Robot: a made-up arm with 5 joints.
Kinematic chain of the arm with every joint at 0, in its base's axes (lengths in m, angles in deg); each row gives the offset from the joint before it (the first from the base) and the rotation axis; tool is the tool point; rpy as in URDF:
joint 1: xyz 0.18 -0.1 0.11 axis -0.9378 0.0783 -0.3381
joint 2: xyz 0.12 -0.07 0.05 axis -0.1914 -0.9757 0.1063
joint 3: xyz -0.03 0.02 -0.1 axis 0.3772 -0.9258 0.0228
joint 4: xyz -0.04 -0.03 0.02 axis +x
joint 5: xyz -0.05 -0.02 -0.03 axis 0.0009 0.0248 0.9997
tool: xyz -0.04 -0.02 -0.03 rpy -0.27 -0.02 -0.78
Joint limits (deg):
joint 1: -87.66..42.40
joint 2: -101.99..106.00
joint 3: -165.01..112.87
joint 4: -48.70..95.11
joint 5: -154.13..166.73
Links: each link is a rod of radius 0.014 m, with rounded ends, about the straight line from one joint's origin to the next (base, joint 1, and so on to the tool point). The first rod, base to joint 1, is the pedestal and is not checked.
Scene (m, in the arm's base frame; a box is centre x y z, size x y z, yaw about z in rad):
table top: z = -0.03
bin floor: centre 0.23 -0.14 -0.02 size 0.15 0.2 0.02 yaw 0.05
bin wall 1: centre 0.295 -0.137 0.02 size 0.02 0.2 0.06 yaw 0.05
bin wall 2: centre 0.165 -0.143 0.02 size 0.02 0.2 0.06 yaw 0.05
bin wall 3: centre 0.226 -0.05 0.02 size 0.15 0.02 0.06 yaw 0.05
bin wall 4: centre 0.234 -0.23 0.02 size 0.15 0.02 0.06 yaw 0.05
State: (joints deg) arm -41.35 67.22 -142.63 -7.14 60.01
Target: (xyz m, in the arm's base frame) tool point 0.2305 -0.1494 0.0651
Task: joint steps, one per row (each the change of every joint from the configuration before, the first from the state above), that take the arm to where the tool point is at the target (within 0.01 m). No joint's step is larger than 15 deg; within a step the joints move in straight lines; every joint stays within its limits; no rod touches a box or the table.
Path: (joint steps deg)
1: -0.29 -7.19 14.24 11.58 -6.21
2: -0.29 -7.19 14.24 11.58 -6.22
3: -0.30 -7.19 14.24 11.58 -6.21
4: -0.29 -7.20 14.24 11.58 -6.21

